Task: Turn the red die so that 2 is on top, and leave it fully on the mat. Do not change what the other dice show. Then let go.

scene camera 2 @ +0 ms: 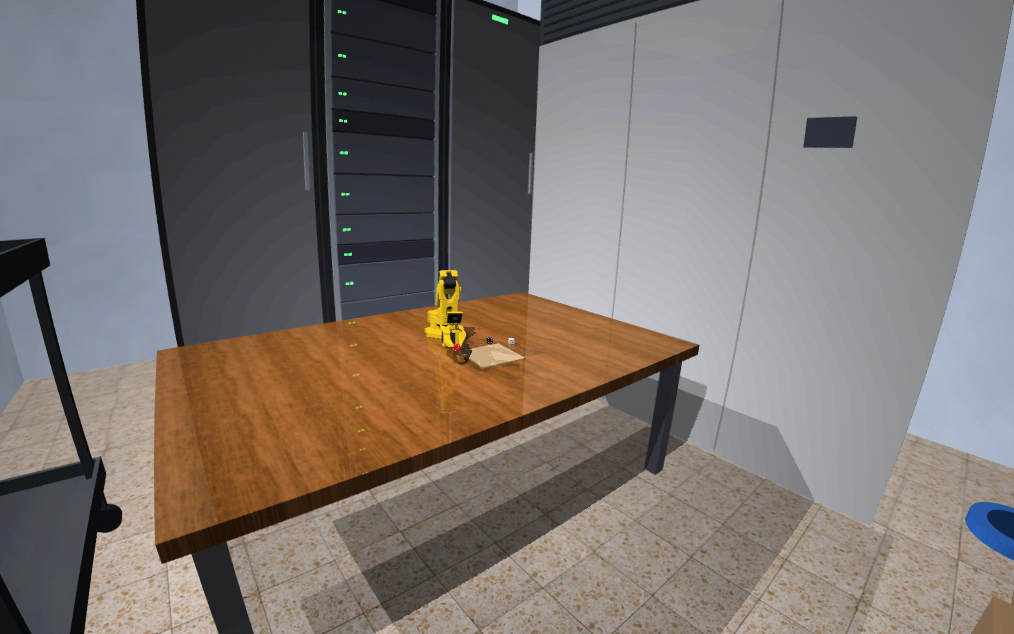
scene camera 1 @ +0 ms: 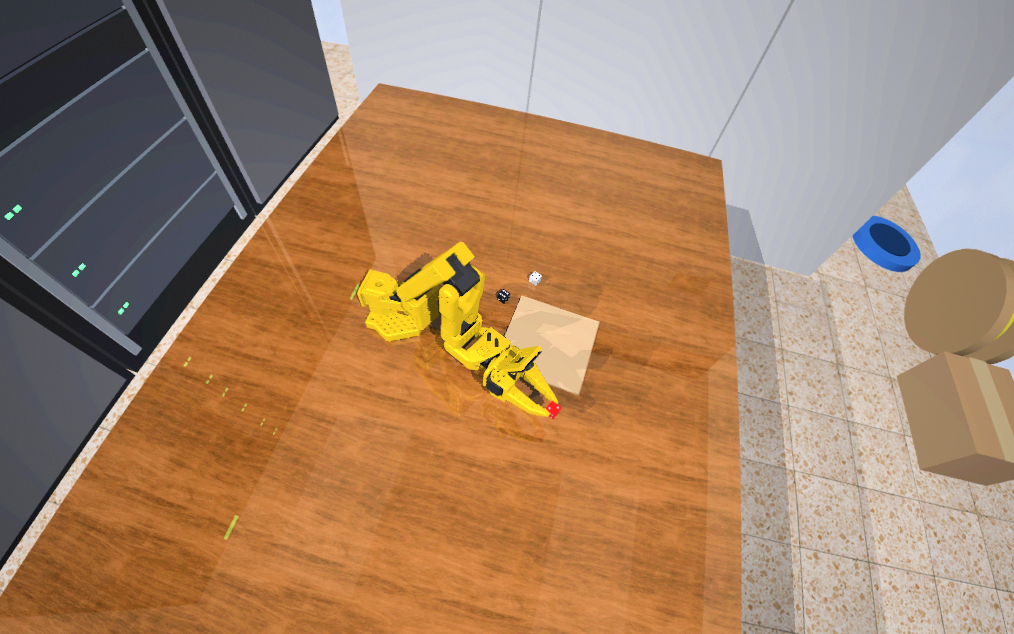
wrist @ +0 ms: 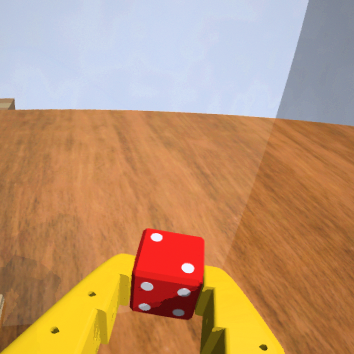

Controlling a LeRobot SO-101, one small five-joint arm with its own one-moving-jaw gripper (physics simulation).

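Note:
The red die is pinched between the two jaw tips of my gripper. In the wrist view its upper face shows two pips and the face toward the camera shows 4. The die is held above the table, beside the mat's near corner in scene camera 1. The tan mat lies flat on the table. A black die and a white die stand off the mat, near its far edge.
The wooden table carries the arm, mat and dice. The yellow arm stands left of the mat, its forearm reaching past the mat's left side in scene camera 1. Dark cabinets and a grey cabinet stand behind the table.

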